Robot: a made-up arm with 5 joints. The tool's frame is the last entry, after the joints.
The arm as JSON. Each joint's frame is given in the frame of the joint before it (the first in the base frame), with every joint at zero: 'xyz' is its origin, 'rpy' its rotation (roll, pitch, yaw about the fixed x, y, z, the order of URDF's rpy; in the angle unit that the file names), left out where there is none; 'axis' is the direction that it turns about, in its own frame. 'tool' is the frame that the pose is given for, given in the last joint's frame.
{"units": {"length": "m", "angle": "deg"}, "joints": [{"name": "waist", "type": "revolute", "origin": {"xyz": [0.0, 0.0, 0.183]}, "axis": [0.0, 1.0, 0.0]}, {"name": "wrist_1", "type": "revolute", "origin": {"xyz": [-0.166, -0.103, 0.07]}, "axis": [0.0, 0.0, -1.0]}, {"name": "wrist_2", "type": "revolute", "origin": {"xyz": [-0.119, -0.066, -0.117]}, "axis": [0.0, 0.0, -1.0]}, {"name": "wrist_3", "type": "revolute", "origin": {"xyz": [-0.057, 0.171, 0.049]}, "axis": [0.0, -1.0, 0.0]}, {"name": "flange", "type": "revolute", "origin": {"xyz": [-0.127, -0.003, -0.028]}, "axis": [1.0, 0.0, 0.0]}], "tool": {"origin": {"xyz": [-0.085, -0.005, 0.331]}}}
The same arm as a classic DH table. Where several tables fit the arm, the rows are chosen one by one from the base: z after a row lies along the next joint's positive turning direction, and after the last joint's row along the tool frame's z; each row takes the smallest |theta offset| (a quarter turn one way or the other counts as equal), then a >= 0, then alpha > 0; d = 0 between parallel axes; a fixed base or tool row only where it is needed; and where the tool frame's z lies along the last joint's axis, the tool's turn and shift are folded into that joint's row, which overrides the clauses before.
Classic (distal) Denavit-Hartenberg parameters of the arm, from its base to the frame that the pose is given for. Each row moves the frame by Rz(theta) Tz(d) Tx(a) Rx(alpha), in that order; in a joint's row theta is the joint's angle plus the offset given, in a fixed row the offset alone. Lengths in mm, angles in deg.
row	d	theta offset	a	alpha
base (fixed)	183	0	0	-90
waist	-103	0	-166	-90
wrist_1	0	-29.01	-136.1	0
wrist_2	-2	29.01	-57	-90
wrist_3	-168	-90	28	-90
flange	-212	-90	5	90
tool (fixed)	331	90	0	0

